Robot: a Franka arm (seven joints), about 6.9 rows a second.
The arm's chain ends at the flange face. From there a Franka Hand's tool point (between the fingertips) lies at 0.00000 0.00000 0.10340 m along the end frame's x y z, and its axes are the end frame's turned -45 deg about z.
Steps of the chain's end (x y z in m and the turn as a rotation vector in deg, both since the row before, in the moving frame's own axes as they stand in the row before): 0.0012, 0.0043, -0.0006, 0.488, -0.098, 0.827; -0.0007, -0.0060, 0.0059, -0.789, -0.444, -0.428; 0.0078, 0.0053, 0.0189, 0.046, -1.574, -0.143; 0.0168, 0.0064, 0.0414, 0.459, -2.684, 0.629; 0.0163, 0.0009, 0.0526, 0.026, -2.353, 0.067
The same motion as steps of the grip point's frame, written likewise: -0.0017, 0.0031, -0.0006, 0.414, 0.276, 0.827; 0.0022, -0.0043, 0.0059, -0.244, -0.872, -0.428; -0.0002, 0.0072, 0.0189, 1.146, -1.080, -0.143; 0.0045, 0.0124, 0.0413, 2.222, -1.573, 0.629; 0.0079, 0.0091, 0.0525, 1.682, -1.645, 0.067
